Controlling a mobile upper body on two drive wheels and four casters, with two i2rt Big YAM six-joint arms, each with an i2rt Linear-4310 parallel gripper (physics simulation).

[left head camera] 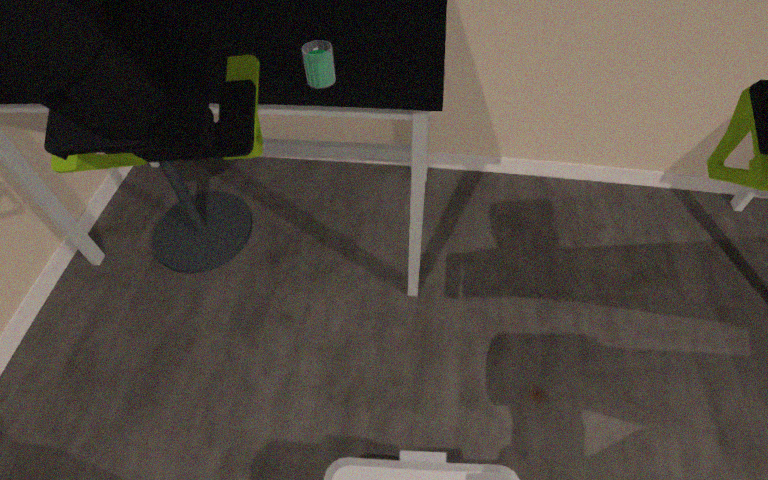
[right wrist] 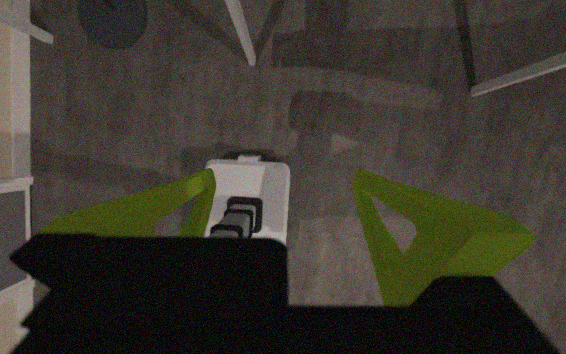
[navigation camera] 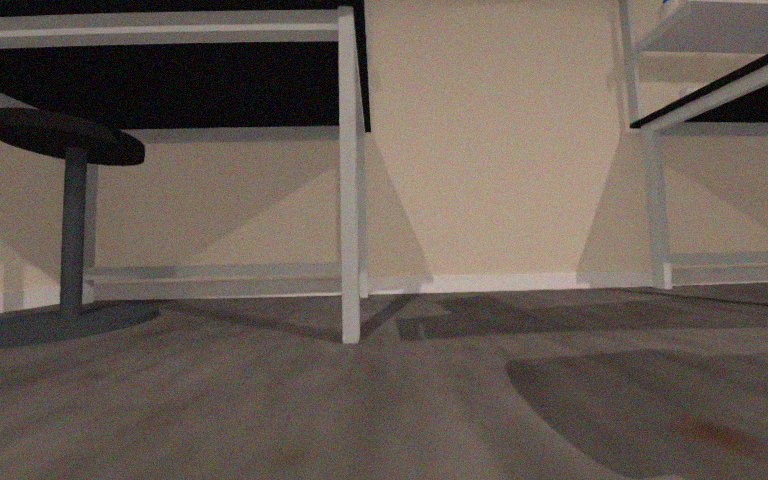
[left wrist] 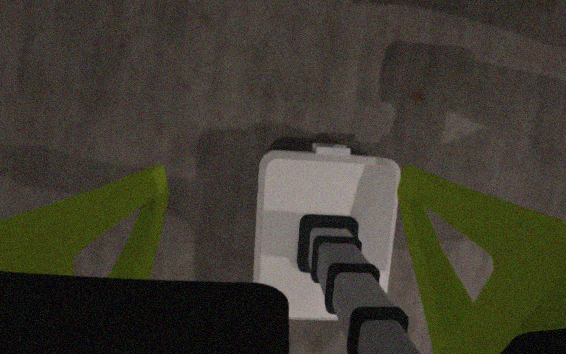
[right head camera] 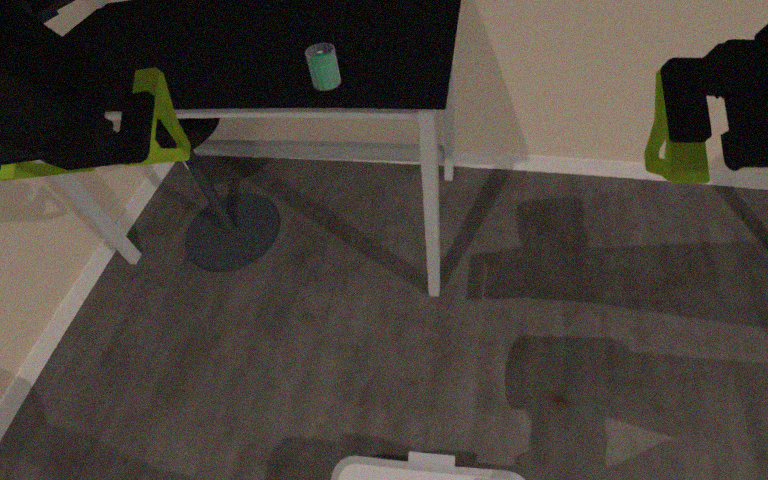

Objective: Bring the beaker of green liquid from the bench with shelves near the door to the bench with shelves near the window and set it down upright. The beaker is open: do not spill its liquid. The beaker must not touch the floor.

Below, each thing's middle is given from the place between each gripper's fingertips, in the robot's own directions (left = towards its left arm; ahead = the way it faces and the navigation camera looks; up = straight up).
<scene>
I see the beaker of green liquid (left head camera: 318, 59) 68 cm ahead of my right hand, 51 cm to the left of it and 32 cm below it.
Right now the beaker of green liquid is 69 cm ahead of my left hand, 6 cm to the left of it and 32 cm below it.
</scene>
